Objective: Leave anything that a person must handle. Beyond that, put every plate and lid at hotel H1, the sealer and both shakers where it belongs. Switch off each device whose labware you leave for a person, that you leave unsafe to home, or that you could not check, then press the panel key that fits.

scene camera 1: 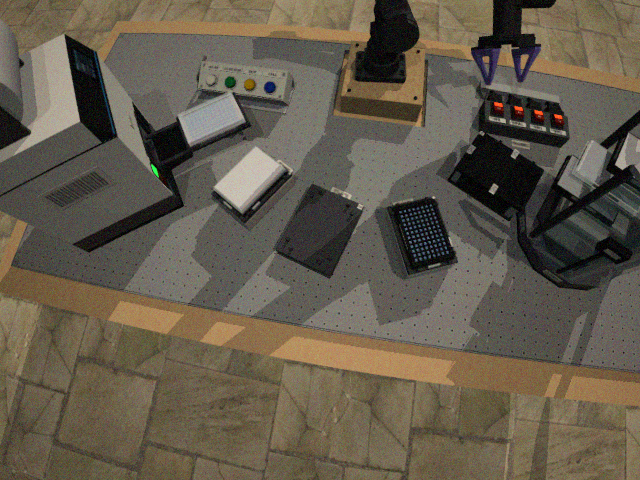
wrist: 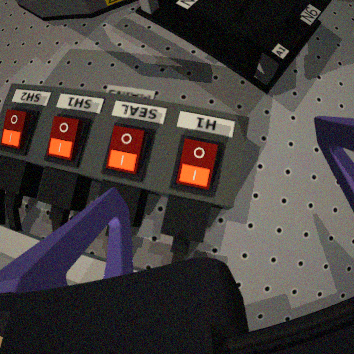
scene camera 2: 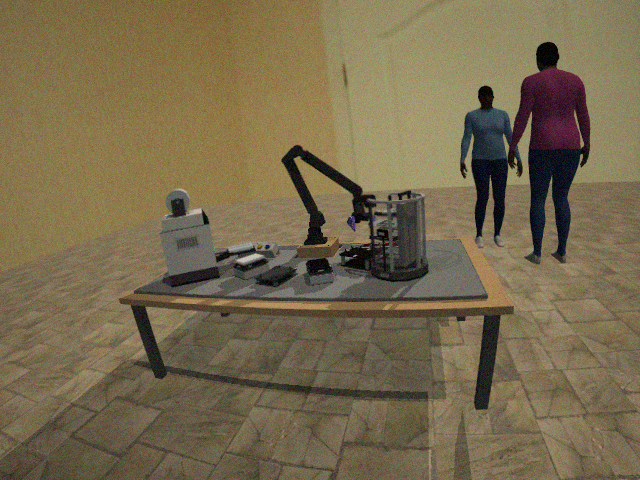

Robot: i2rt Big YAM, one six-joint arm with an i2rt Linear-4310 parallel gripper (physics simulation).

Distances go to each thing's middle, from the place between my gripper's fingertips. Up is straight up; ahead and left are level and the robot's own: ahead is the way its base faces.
My hand is 30 cm short of the plate hotel (scene camera 1: 581, 245), 16 cm to the right of it and 6 cm below it. Round my hand: black plate with blue wells (scene camera 1: 426, 242) (34 cm ahead, 18 cm to the right, 5 cm below).
